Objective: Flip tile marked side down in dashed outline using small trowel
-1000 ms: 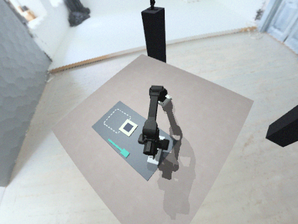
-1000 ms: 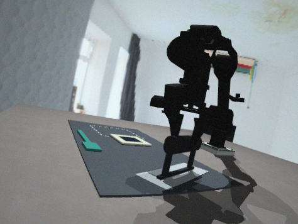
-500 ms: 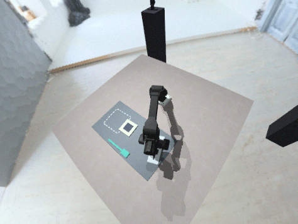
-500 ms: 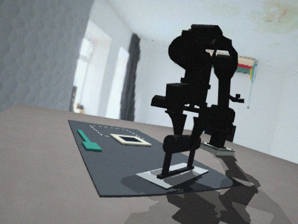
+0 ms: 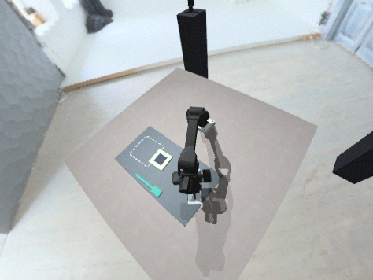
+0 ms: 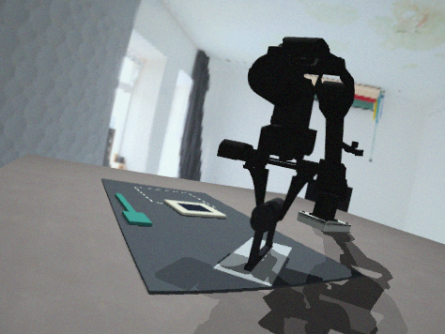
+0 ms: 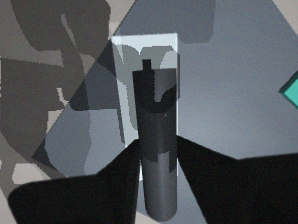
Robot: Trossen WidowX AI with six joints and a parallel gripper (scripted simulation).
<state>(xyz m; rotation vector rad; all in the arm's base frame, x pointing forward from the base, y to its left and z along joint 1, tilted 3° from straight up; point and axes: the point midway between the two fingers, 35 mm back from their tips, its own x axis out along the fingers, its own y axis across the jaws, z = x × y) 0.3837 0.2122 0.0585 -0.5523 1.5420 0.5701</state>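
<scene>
The dark mat is 2 cm ahead of my gripper tip, 22 cm to the right of it and 8 cm below it. Also, from my gripper tip: teal trowel: 16 cm ahead, 21 cm to the right, 6 cm below; cream tile: 1 cm behind, 27 cm to the right, 6 cm below.
</scene>
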